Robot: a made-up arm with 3 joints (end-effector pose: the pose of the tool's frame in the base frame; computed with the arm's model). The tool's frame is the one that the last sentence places. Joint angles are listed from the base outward.
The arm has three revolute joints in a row. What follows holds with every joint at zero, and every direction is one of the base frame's.
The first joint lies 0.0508 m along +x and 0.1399 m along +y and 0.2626 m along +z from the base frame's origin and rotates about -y.
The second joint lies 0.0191 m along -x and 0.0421 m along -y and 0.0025 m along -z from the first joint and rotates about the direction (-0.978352, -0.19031, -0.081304).
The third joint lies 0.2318 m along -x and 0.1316 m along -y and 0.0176 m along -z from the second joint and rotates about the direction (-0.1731, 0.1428, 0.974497).
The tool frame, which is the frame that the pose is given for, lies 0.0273 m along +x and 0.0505 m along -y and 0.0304 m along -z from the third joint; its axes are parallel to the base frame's.
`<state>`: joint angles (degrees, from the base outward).
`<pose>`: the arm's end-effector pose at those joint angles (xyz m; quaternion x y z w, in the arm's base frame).
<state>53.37 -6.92 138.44</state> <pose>-0.0297 0.0134 0.0363 -0.5304 -0.0867 0.7641 0.3568</pose>
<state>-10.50 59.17 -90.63</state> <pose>-0.2372 -0.0453 0.3590 -0.2231 -0.4339 -0.5520 0.6762</pose>
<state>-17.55 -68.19 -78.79</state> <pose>-0.2766 0.0357 0.2138 0.3655 0.4417 -0.6012 0.5567</pose>
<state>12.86 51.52 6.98</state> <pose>-0.1920 -0.0541 0.2773 -0.4373 -0.1493 -0.0356 0.8861</pose>
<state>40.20 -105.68 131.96</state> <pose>-0.0986 0.1105 0.0604 0.0902 -0.6296 0.7675 0.0802</pose>
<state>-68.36 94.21 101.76</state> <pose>0.0195 0.0246 0.4866 -0.3186 0.6657 0.6744 0.0238</pose>
